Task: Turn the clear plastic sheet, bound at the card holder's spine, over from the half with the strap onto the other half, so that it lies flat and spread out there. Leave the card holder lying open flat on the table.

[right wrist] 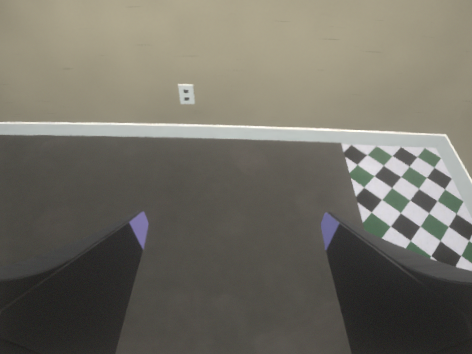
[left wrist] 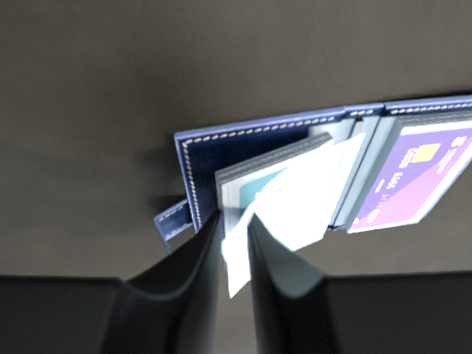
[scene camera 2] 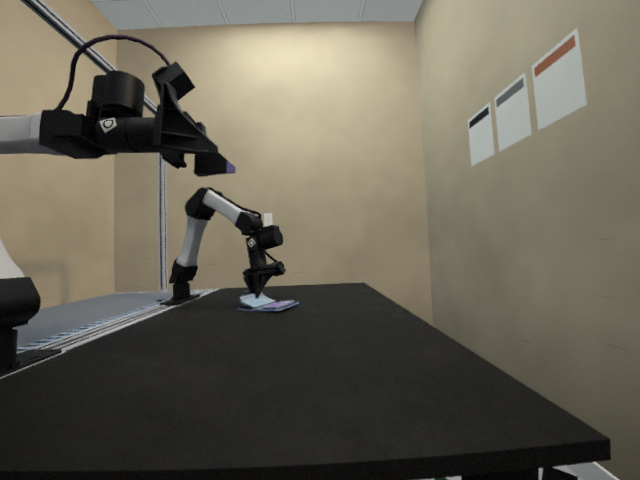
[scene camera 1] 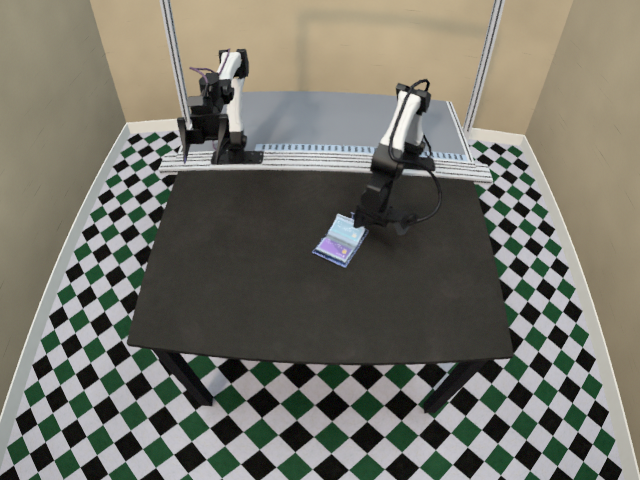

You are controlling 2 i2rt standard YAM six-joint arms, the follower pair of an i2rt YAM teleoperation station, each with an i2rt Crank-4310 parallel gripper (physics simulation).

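Note:
The card holder (scene camera 1: 323, 253) (scene camera 2: 273, 309) (left wrist: 187, 170) lies open flat on the table, its strap (left wrist: 172, 220) sticking out at the left in the left wrist view. The clear plastic sheet (left wrist: 300, 210) is on the strap half, raised and creased, its free corner bent down between the left fingers. My left gripper (scene camera 1: 355, 223) (scene camera 2: 257, 296) (left wrist: 234, 215) is low at the outer edge of that half, its fingers close together around the sheet; whether they pinch it is not clear. My right gripper (scene camera 1: 202, 159) (right wrist: 234, 216) is open and empty, high above the table's far left corner in scene camera 1.
The other half carries a purple card (scene camera 1: 336, 249) (left wrist: 415, 175) in its sleeve. A teal card (scene camera 1: 346, 230) shows on the strap half. The dark table (scene camera 1: 289, 310) (scene camera 2: 310, 387) extends around the holder. A metal rail (scene camera 1: 310, 161) runs along its far edge in scene camera 1.

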